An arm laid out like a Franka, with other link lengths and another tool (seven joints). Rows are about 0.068 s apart.
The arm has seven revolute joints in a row. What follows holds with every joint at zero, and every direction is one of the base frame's.
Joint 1 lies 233.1 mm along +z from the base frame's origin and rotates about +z.
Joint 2 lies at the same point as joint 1 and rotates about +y.
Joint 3 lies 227.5 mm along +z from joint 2 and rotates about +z.
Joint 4 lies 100.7 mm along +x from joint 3 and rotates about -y.
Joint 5 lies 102.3 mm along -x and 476.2 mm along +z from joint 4 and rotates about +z.
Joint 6 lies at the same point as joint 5 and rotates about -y.
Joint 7 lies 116.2 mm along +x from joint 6 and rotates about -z.
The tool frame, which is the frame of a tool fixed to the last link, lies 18.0 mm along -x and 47.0 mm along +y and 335.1 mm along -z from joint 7; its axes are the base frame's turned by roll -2.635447, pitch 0.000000 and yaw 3.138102 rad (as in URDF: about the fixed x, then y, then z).
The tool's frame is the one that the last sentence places.
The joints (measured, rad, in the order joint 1, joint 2, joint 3, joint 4, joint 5, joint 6, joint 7), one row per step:
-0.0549, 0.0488, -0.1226, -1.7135, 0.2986, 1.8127, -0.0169
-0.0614, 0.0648, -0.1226, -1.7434, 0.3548, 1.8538, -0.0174
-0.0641, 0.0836, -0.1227, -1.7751, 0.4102, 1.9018, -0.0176
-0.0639, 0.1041, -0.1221, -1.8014, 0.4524, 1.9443, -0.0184
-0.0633, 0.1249, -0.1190, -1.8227, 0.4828, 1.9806, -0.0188
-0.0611, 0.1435, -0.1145, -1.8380, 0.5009, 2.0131, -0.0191
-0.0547, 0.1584, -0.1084, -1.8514, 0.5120, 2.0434, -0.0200
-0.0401, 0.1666, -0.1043, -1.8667, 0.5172, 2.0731, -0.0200
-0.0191, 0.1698, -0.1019, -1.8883, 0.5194, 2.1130, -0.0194
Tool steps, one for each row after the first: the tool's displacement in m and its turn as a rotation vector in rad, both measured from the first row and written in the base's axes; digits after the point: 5 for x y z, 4 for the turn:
0.00705, 0.00660, -0.01800, 0.0505, -0.0026, -0.0308
0.01477, 0.01343, -0.03843, 0.0972, -0.0059, -0.0649
0.02031, 0.01898, -0.05944, 0.1302, -0.0049, -0.0932
0.02367, 0.02397, -0.08014, 0.1518, -0.0002, -0.1153
0.02637, 0.02852, -0.09790, 0.1616, 0.0023, -0.1295
0.02824, 0.03611, -0.11303, 0.1650, 0.0028, -0.1340
0.02912, 0.04728, -0.12524, 0.1629, 0.0006, -0.1304
0.03043, 0.05994, -0.13703, 0.1553, -0.0084, -0.1252

